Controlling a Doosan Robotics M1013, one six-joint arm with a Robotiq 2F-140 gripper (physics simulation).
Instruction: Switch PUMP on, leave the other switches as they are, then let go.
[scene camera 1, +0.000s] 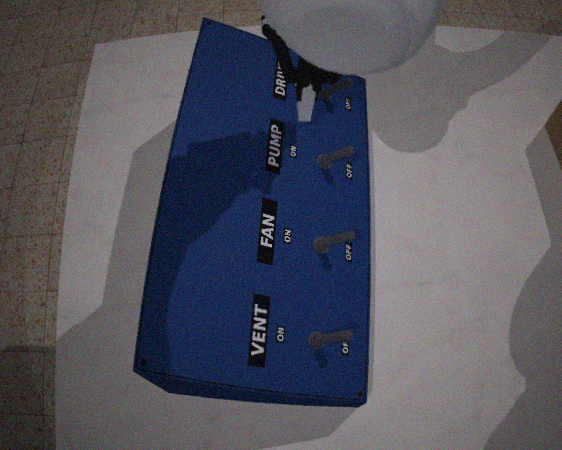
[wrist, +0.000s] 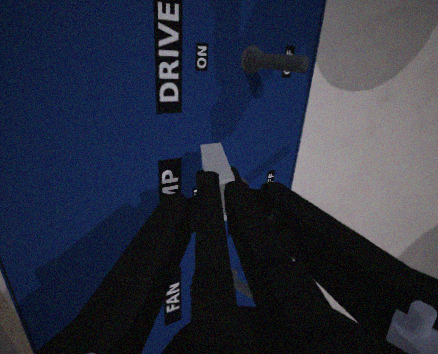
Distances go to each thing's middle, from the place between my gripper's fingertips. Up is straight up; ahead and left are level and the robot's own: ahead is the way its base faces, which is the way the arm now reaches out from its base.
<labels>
I see the drive lever (wrist: 292, 63) 5 cm behind my hand, 7 cm to the right of it and 2 cm below it. The rest, counted from my hand: blue switch panel (scene camera 1: 238, 286): 5 cm ahead, 10 cm to the left, 5 cm below.
</labels>
